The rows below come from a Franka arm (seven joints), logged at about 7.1 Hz.
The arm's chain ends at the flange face. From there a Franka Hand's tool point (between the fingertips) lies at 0.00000 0.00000 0.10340 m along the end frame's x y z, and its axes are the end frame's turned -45 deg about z.
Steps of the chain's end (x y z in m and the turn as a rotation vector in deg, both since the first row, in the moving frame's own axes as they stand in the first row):
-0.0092, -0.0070, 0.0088, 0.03, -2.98, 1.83
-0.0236, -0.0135, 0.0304, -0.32, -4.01, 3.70
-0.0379, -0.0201, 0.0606, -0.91, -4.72, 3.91
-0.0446, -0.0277, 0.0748, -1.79, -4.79, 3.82
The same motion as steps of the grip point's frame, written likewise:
-0.0053, -0.0154, 0.0087, 2.13, -2.09, 1.83
-0.0125, -0.0311, 0.0301, 2.61, -3.06, 3.70
-0.0196, -0.0461, 0.0602, 2.69, -3.98, 3.91
-0.0202, -0.0552, 0.0744, 2.12, -4.65, 3.82

